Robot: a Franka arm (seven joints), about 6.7 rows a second.
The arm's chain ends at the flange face. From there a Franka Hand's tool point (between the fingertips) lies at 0.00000 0.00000 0.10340 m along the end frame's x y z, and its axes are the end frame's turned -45 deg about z.
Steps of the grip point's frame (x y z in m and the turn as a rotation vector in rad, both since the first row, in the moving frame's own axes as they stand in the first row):
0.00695 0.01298 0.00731 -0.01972 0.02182 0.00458
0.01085 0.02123 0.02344 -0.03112 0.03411 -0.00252
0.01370 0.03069 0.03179 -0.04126 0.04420 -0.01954
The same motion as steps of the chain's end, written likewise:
0.01106 0.00441 0.00735 0.00148 0.02937 0.00458
0.01792 0.00756 0.02355 0.00211 0.04612 -0.00252
0.02515 0.01229 0.03198 0.00208 0.06043 -0.01954

